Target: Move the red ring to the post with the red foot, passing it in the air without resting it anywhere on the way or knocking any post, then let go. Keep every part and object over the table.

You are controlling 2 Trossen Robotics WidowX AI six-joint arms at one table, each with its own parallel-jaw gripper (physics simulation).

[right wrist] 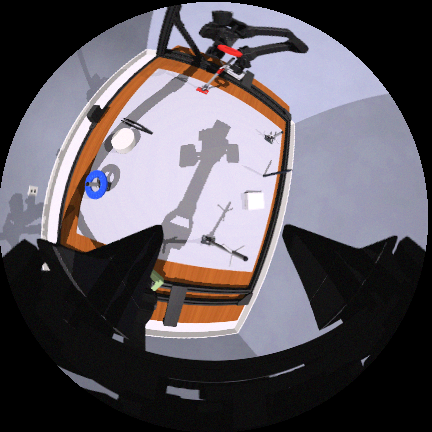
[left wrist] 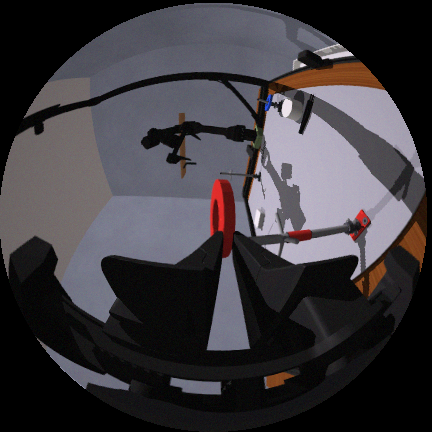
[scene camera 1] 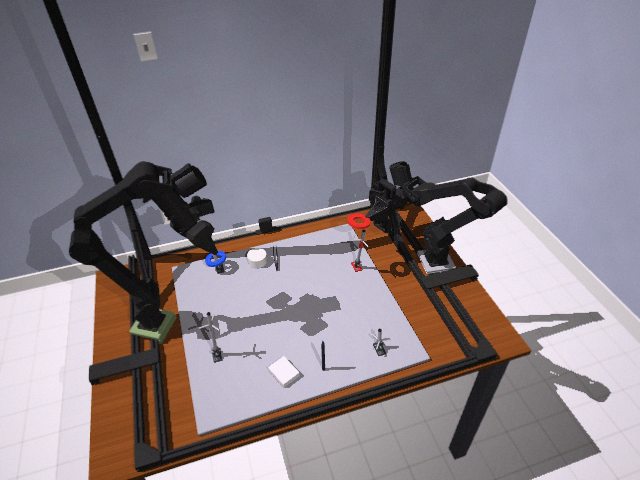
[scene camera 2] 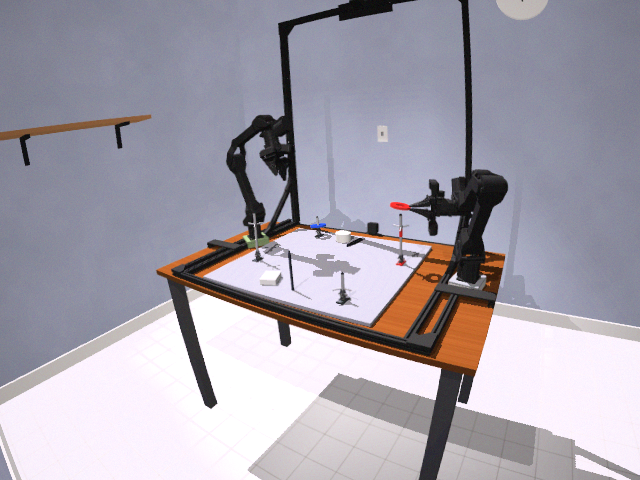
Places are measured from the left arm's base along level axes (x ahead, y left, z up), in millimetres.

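Where they show: left gripper, fingertip midpoint: [right wrist: 228, 47] [left wrist: 226, 236] [scene camera 1: 366, 218] [scene camera 2: 408, 207]; right gripper, fingertip midpoint: [right wrist: 224, 230] [left wrist: 195, 149] [scene camera 1: 210, 249] [scene camera 2: 280, 178]; left arm's base at its link origin: [right wrist: 235, 69] [scene camera 1: 436, 258] [scene camera 2: 468, 278]; right arm's base at its link origin: [left wrist: 254, 135] [scene camera 1: 151, 321].
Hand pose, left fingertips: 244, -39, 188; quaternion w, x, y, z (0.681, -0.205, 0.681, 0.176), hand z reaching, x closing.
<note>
Each offset is from my left fingertips to the centre of the thing, as dx, dy, dz. "spot": to the spot under its first point.
The red ring @[+26, +13, +5] [scene camera 1: 358, 226] [scene camera 2: 399, 208] [left wrist: 229, 215] [right wrist: 230, 51] is in the air, tilted a little, with its far part free. My left gripper [scene camera 1: 369, 215] [scene camera 2: 410, 207] [left wrist: 226, 236] is shut on its near edge. The post with the red foot @[spot: +24, +14, -196] [scene camera 1: 357, 266] [scene camera 2: 400, 248] [left wrist: 327, 231] [right wrist: 202, 90] stands upright at the mat's back right. The ring is just above its top, apart from it, and looks slightly to the left of it in scene camera 1. In the left wrist view a finger hides the post's top. My right gripper [scene camera 2: 279, 175] [right wrist: 224, 230] is open and empty, high over the left side.
A blue ring @[+490, -79, -162] [scene camera 1: 209, 262] [scene camera 2: 316, 226] is around a short post at the back left, near a white cylinder @[+354, -84, -190] [scene camera 1: 256, 258] [scene camera 2: 342, 237]. Toward the front stand a tall grey post @[spot: +494, +275, -105] [scene camera 1: 212, 335], a short post @[spot: +38, +338, -152] [scene camera 1: 379, 338], a thin black upright @[+204, +372, -138] [scene camera 1: 323, 356] and a white box @[+315, +365, -198] [scene camera 1: 284, 370].
</note>
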